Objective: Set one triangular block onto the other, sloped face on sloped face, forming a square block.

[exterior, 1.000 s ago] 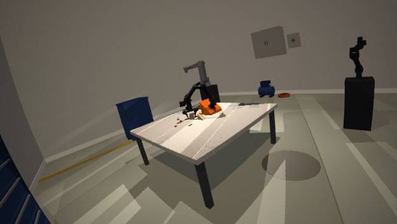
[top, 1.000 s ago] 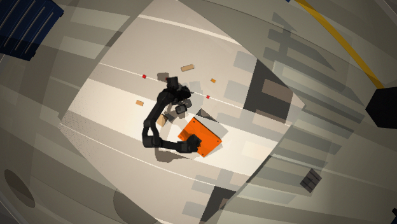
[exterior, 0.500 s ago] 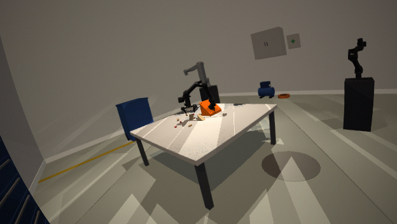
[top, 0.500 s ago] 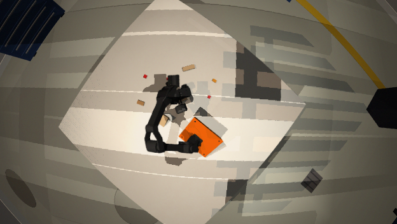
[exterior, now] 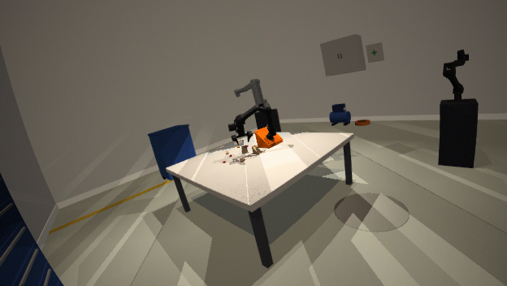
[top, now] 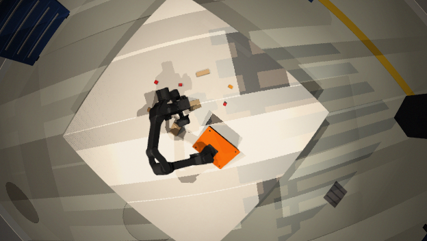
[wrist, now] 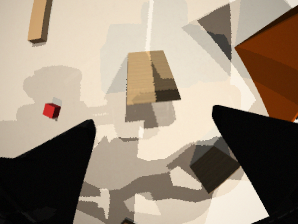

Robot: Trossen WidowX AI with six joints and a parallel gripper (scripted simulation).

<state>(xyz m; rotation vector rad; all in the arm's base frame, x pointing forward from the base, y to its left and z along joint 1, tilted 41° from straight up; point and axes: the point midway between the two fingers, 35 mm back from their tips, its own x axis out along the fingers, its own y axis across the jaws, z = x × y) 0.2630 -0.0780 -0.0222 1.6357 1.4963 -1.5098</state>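
The light wooden triangular block is 70 mm below my gripper tip, 20 mm to the right of it and 20 mm behind it. The rest, counted from my gripper tip: small orange cube: 250 mm to the right, 110 mm behind, 90 mm below.
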